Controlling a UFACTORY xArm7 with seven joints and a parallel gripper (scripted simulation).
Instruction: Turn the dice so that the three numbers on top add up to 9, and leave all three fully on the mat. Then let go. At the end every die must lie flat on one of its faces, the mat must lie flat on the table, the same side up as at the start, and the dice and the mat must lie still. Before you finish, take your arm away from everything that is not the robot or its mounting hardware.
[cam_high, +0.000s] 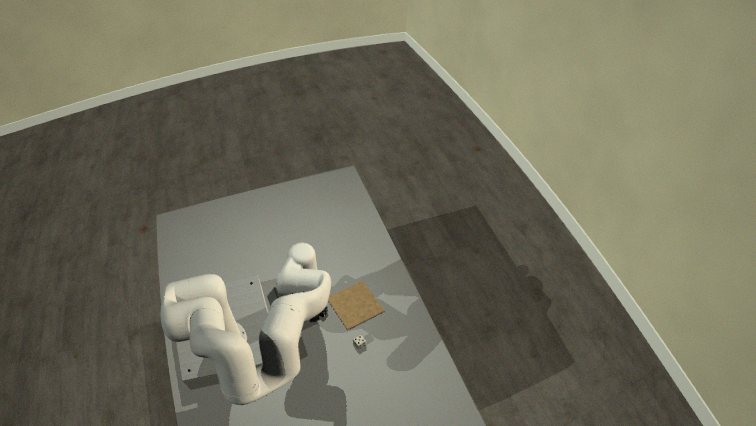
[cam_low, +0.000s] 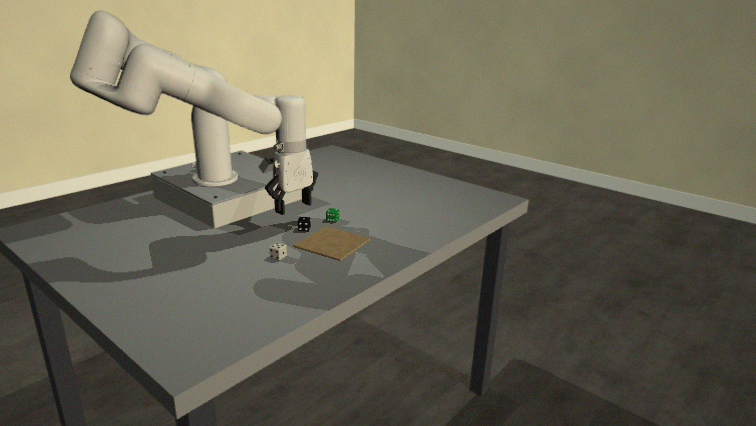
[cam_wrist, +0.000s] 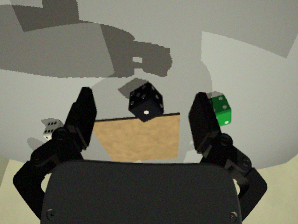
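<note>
The black die lies 4 cm ahead of my hand and 4 cm below it. Round my hand: green die 5 cm ahead, 10 cm to the left, 4 cm below; then white die 10 cm ahead, 15 cm to the right, 4 cm below; then tan mat 15 cm ahead, 1 cm to the right, 6 cm below.
</note>
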